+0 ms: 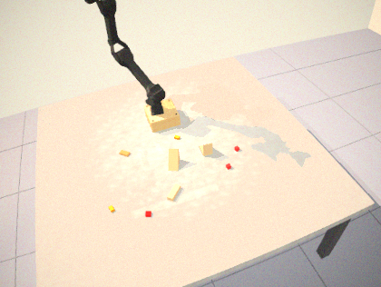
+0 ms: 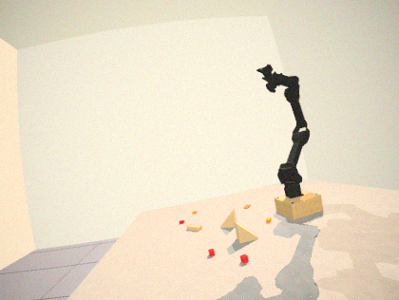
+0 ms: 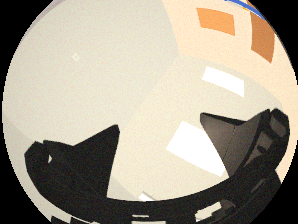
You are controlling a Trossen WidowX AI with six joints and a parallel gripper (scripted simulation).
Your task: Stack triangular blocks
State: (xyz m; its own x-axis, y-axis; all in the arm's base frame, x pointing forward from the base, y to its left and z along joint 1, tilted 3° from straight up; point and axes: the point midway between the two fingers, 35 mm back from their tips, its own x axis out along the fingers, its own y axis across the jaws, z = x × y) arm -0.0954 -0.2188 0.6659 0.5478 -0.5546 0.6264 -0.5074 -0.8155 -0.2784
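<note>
Now: gripper tip 33 cm short of the tan triangular block, 42 cm to the right of it and 74 cm above it. Round my gripper tip: flat tan bar (53 cm ahead, 24 cm to the left, 75 cm below).
</note>
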